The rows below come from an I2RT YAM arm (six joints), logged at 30 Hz.
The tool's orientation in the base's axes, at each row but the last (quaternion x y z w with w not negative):
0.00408 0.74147 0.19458 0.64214
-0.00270 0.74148 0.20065 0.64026
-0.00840 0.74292 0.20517 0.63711
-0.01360 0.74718 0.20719 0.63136
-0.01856 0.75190 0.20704 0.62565
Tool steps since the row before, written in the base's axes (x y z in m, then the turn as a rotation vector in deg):
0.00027 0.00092 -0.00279 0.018 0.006 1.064
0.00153 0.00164 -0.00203 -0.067 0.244 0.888
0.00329 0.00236 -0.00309 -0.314 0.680 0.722
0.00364 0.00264 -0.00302 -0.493 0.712 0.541
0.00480 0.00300 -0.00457 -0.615 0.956 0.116
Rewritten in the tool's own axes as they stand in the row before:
0.00284 -0.00004 0.00080 -1.013 0.314 -0.087
0.00207 0.00051 0.00215 -0.770 0.503 -0.079
0.00290 0.00035 0.00417 -0.458 0.921 -0.157
0.00277 0.00050 0.00463 -0.242 0.948 -0.293
0.00399 0.00005 0.00608 0.244 1.083 -0.269

